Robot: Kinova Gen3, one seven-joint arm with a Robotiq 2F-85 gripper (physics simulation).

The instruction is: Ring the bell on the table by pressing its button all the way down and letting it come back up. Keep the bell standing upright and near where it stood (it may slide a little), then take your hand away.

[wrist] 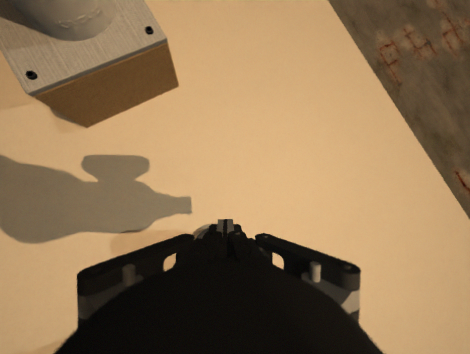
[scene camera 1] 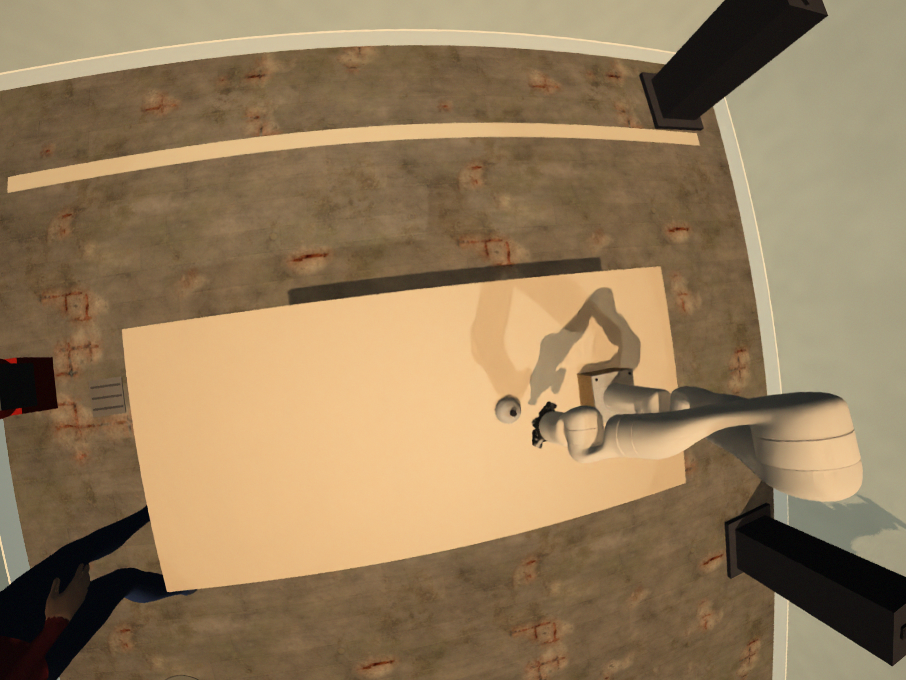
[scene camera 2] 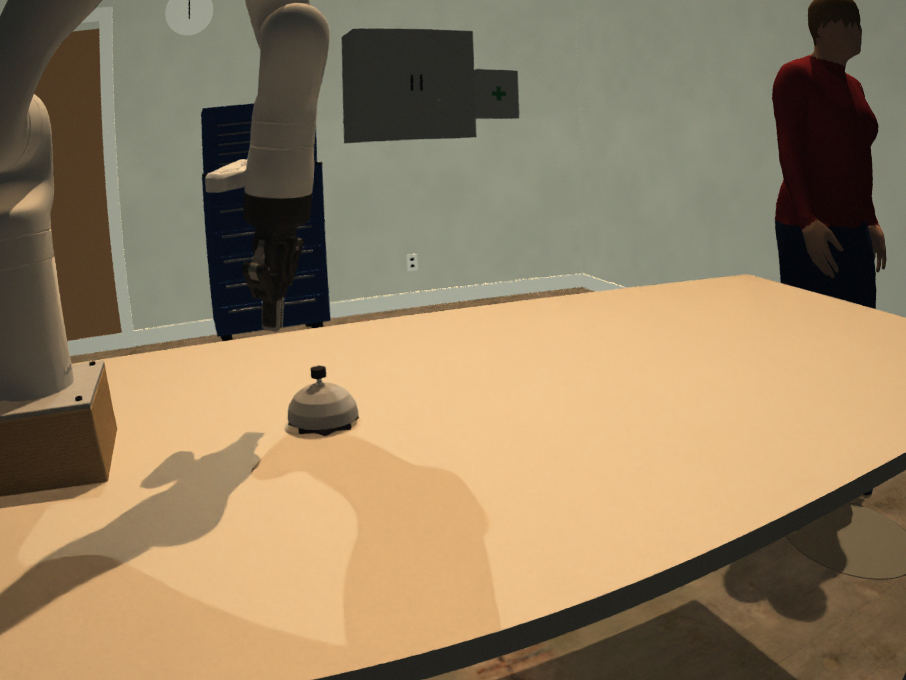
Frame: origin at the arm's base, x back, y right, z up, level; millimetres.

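Seen in the pictures: gripper, fingertip midpoint: (wrist: pixel 225 229) (scene camera 1: pixel 535 422) (scene camera 2: pixel 272 328); arm's base, link origin: (wrist: pixel 70 1) (scene camera 1: pixel 615 397) (scene camera 2: pixel 37 386).
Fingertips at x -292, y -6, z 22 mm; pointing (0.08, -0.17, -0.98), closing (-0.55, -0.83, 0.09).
Note:
Offsets run from my fingertips to a thing's middle. Level surfaces: height alone.
The bell @[dx -44, dy +27, dz -79 mm] (scene camera 1: pixel 507 409) (scene camera 2: pixel 322 406) is a grey dome on a dark base, with a black button @[dx -44, dy +27, dz -51 mm] (scene camera 2: pixel 318 371) on top. It stands upright on the table @[dz -112 mm] (scene camera 1: pixel 307 439) (scene camera 2: pixel 585 395), and its button is up. In the wrist view a small edge of the bell (wrist: pixel 202 231) shows behind the fingers, which hide the rest. My gripper (scene camera 2: pixel 272 327) (wrist: pixel 225 229) is shut and empty, pointing down. It is above the table, higher than the button and apart from the bell. In scene camera 2 its fingertips are a little left of the button.
The arm's base block (scene camera 2: pixel 54 446) (wrist: pixel 115 82) stands on the table near the bell. The arm's shadow falls on the table beside the bell. A person (scene camera 2: pixel 826 146) stands beyond the table's far end. A blue tool cabinet (scene camera 2: pixel 219 256) and a grey wall cupboard (scene camera 2: pixel 408 86) are behind.

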